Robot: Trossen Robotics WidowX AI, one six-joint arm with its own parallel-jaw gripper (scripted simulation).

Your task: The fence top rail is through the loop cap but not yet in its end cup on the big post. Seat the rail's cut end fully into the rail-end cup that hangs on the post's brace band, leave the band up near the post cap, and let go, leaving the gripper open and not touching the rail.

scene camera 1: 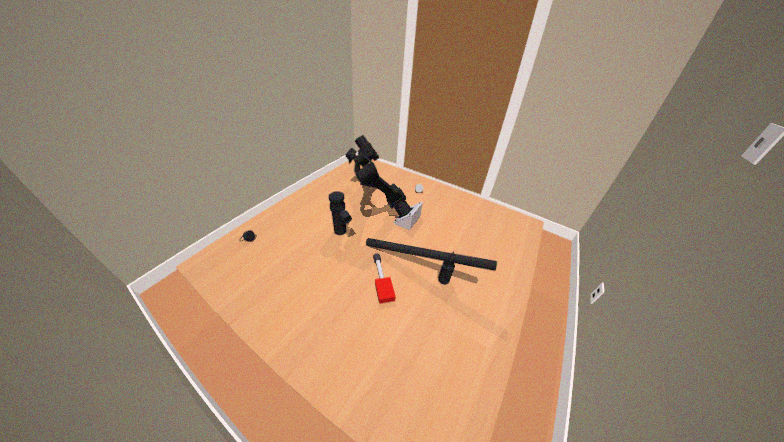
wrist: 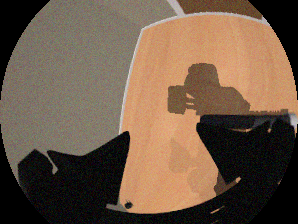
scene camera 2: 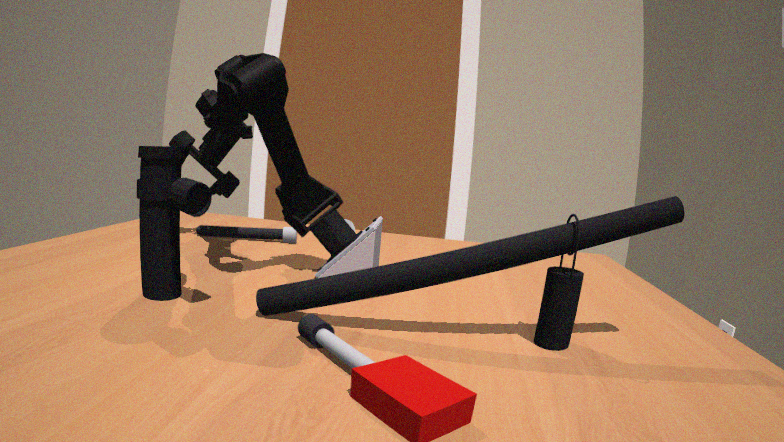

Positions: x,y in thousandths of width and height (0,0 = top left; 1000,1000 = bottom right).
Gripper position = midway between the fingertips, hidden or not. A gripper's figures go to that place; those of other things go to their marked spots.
Scene:
My gripper (scene camera 2: 237,429): 103 cm from the lens. A black top rail (scene camera 2: 651,571) is 50 cm from the lens.

